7 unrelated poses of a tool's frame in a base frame.
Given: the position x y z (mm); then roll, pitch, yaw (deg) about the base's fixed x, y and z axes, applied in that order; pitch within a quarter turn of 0, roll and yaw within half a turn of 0.
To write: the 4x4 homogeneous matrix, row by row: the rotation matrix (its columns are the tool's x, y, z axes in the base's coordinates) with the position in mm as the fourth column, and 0 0 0 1 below. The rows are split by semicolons. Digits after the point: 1 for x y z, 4 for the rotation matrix.
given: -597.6 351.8 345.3 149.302 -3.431 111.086
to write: -0.3591 0.8133 0.4578 -597.6; 0.9314 0.2808 0.2317 351.8; 0.0598 0.5096 -0.8583 345.3; 0 0 0 1
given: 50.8 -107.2 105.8 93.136 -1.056 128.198
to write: -0.6183 0.0544 0.7841 50.8; 0.7857 0.0194 0.6182 -107.2; 0.0184 0.9983 -0.0547 105.8; 0 0 0 1
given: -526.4 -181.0 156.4 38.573 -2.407 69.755
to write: 0.3457 -0.7426 0.5736 -526.4; 0.9374 0.2460 -0.2466 -181.0; 0.0420 0.6230 0.7811 156.4; 0 0 0 1
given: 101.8 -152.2 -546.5 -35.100 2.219 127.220
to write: -0.6044 -0.6380 -0.4770 101.8; 0.7957 -0.5126 -0.3226 -152.2; -0.0387 -0.5746 0.8175 -546.5; 0 0 0 1
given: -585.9 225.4 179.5 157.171 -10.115 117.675
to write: -0.4572 0.8479 0.2684 -585.9; 0.8718 0.3677 0.3235 225.4; 0.1756 0.3820 -0.9073 179.5; 0 0 0 1
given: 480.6 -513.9 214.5 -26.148 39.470 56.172
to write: 0.4298 -0.9016 -0.0484 480.6; 0.6413 0.2670 0.7194 -513.9; -0.6357 -0.3402 0.6930 214.5; 0 0 0 1
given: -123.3 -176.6 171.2 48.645 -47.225 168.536
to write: -0.6656 0.4087 0.6245 -123.3; 0.1350 -0.7570 0.6393 -176.6; 0.7340 0.5098 0.4487 171.2; 0 0 0 1
